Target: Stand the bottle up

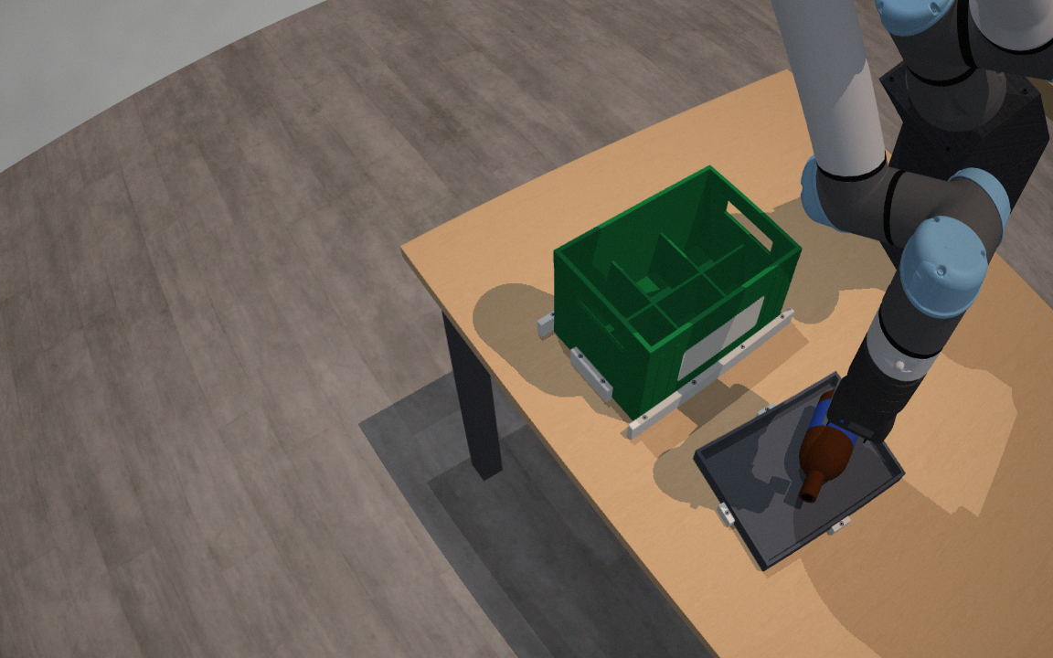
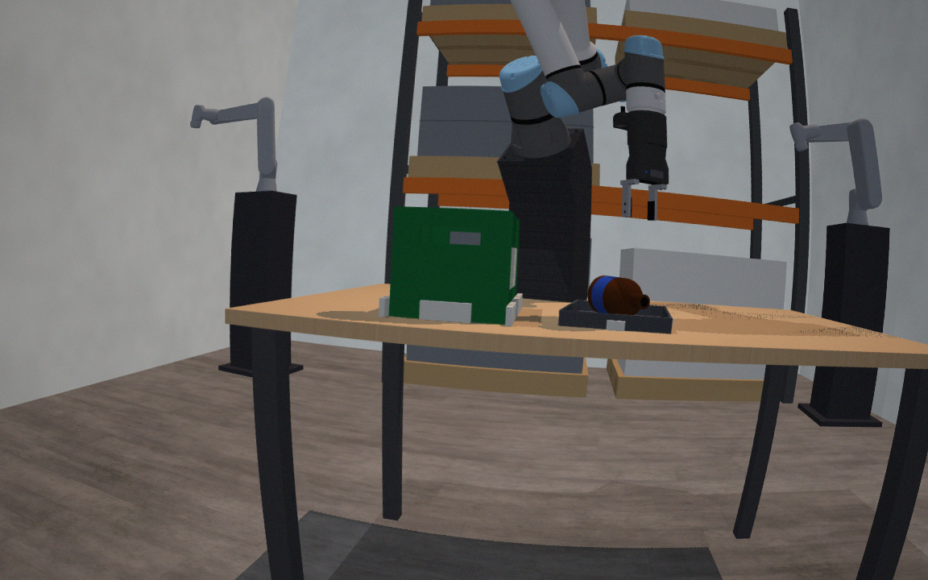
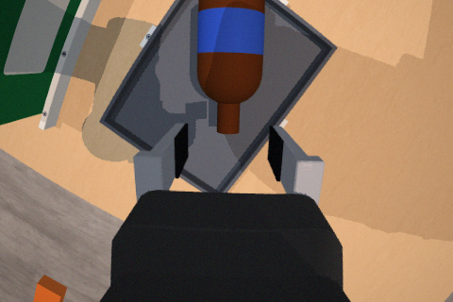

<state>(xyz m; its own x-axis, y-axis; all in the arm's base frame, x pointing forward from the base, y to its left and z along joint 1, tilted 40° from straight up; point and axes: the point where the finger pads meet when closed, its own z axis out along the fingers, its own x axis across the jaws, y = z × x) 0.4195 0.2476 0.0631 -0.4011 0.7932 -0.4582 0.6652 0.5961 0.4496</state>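
Right now my hand is 160 mm above the brown bottle, 40 mm past it and 20 mm to the left of it. The rest, counted from my hand: green crate: 320 mm to the right, 120 mm below, 20 mm ahead; then dark grey tray: 190 mm below, 30 mm to the right, 10 mm behind.
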